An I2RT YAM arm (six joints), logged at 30 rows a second.
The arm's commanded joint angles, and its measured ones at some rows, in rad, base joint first. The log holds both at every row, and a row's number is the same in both.
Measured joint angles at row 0:
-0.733 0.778 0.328 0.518 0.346 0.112
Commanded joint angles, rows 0 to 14:
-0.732 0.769 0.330 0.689 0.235 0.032
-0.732 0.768 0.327 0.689 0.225 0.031
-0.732 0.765 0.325 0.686 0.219 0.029
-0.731 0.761 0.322 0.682 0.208 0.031
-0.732 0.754 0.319 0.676 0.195 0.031
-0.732 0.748 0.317 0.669 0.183 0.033
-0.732 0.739 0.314 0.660 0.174 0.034
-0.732 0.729 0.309 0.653 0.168 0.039
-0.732 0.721 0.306 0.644 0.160 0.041
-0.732 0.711 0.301 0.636 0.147 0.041
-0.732 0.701 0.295 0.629 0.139 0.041
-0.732 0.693 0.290 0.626 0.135 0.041
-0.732 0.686 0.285 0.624 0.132 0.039
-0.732 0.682 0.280 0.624 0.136 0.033
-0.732 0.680 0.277 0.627 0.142 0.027
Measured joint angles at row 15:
-0.730 0.687 0.286 0.564 0.176 0.054
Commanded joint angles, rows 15 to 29:
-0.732 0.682 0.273 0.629 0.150 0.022
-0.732 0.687 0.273 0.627 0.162 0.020
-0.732 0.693 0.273 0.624 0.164 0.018
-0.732 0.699 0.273 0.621 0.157 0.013
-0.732 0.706 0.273 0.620 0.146 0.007
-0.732 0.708 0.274 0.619 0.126 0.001
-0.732 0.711 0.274 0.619 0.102 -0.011
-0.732 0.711 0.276 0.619 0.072 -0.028
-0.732 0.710 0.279 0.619 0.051 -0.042
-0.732 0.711 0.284 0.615 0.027 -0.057
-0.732 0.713 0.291 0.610 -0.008 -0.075
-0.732 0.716 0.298 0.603 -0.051 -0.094
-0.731 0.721 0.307 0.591 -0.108 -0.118
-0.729 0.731 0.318 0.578 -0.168 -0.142
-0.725 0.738 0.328 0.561 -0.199 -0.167
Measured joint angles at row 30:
-0.730 0.728 0.304 0.558 -0.035 -0.081
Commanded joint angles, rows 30 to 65:
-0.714 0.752 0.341 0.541 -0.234 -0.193
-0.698 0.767 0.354 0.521 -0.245 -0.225
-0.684 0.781 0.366 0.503 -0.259 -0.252
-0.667 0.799 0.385 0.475 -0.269 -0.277
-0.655 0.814 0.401 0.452 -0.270 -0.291
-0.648 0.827 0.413 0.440 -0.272 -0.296
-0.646 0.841 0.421 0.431 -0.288 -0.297
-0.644 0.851 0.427 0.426 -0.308 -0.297
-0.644 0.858 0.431 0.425 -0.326 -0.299
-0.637 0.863 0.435 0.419 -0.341 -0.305
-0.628 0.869 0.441 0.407 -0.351 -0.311
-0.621 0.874 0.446 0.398 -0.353 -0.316
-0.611 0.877 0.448 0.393 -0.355 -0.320
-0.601 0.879 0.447 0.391 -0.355 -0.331
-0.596 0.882 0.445 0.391 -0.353 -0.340
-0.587 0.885 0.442 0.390 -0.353 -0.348
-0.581 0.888 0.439 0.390 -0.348 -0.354
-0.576 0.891 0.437 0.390 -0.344 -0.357
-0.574 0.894 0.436 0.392 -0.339 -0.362
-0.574 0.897 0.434 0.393 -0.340 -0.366
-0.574 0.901 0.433 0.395 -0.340 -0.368
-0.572 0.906 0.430 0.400 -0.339 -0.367
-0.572 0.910 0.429 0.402 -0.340 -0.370
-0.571 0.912 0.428 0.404 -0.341 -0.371
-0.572 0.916 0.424 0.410 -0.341 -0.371
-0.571 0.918 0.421 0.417 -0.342 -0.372
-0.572 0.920 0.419 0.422 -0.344 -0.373
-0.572 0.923 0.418 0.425 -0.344 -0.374
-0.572 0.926 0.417 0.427 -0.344 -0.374
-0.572 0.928 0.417 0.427 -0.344 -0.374
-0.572 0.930 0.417 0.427 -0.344 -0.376
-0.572 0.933 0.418 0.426 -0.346 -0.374
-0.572 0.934 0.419 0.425 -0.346 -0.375
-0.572 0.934 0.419 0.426 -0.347 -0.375
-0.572 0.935 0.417 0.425 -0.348 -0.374
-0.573 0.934 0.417 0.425 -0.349 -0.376
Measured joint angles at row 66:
-0.572 0.934 0.418 0.400 -0.337 -0.363
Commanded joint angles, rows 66 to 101:
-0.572 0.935 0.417 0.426 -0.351 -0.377
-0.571 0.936 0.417 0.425 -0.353 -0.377
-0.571 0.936 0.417 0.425 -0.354 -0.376
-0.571 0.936 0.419 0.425 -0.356 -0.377
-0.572 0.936 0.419 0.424 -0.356 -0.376
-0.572 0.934 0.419 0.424 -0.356 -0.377
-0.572 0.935 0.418 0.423 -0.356 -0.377
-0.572 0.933 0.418 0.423 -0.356 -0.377
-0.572 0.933 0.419 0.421 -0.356 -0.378
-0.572 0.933 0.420 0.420 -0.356 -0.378
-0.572 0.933 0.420 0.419 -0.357 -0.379
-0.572 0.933 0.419 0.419 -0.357 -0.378
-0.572 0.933 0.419 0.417 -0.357 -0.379
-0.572 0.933 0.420 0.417 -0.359 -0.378
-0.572 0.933 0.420 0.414 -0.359 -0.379
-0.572 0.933 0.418 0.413 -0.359 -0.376
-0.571 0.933 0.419 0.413 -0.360 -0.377
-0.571 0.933 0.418 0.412 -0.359 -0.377
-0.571 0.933 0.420 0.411 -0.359 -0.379
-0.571 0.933 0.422 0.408 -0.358 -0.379
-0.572 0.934 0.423 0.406 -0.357 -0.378
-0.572 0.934 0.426 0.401 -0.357 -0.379
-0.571 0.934 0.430 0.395 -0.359 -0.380
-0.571 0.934 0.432 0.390 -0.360 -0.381
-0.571 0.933 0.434 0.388 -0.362 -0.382
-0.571 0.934 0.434 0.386 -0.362 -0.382
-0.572 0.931 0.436 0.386 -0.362 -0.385
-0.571 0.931 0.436 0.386 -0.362 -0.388
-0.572 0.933 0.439 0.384 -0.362 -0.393
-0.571 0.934 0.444 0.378 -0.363 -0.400
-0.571 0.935 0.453 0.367 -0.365 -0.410
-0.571 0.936 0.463 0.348 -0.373 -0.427
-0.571 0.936 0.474 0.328 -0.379 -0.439
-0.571 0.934 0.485 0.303 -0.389 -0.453
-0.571 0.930 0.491 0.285 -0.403 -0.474
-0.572 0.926 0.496 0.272 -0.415 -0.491
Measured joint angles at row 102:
-0.572 0.934 0.478 0.323 -0.363 -0.424
